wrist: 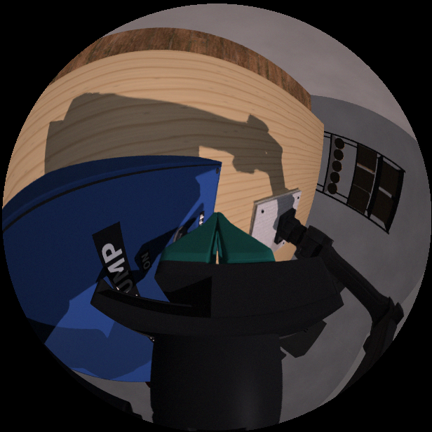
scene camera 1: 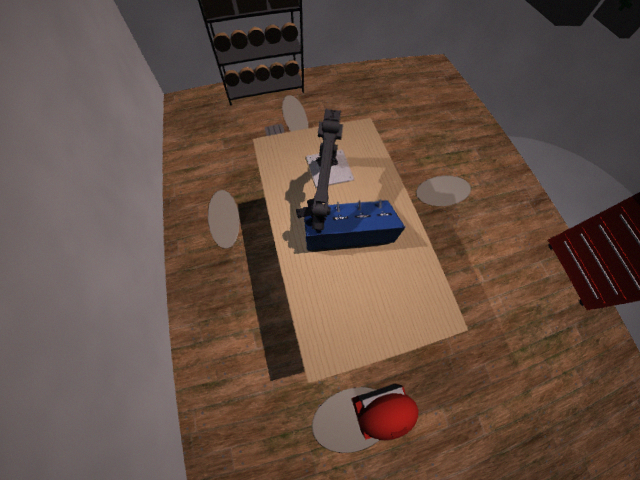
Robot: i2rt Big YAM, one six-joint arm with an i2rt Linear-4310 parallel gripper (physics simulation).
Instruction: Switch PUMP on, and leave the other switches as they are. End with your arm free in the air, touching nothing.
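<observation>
The blue switch box (scene camera 1: pixel 356 236) (wrist: pixel 55 240) lies across the table. The PUMP label (wrist: pixel 113 252) and its ON mark (wrist: pixel 145 260) show left of the fingers in the wrist view; an OFF mark (wrist: pixel 201 219) shows just beyond them. My gripper (scene camera 1: pixel 318 226) (wrist: pixel 217 218) is shut and empty, low over the PUMP end of the box. The PUMP lever is hidden behind the gripper, so its position and any contact cannot be told. Three other levers (scene camera 1: pixel 338 206) (scene camera 1: pixel 359 205) (scene camera 1: pixel 379 204) stand in a row along the box, on the side towards my base.
My arm's base plate (scene camera 1: pixel 338 175) (wrist: pixel 262 220) sits on the wooden table (scene camera 1: pixel 372 304) (wrist: pixel 165 75) behind the box. A barrel rack (scene camera 1: pixel 261 59) stands at the back. A red cabinet (scene camera 1: pixel 594 258) stands at the right, and a red object (scene camera 1: pixel 390 417) lies beyond the table's front edge.
</observation>
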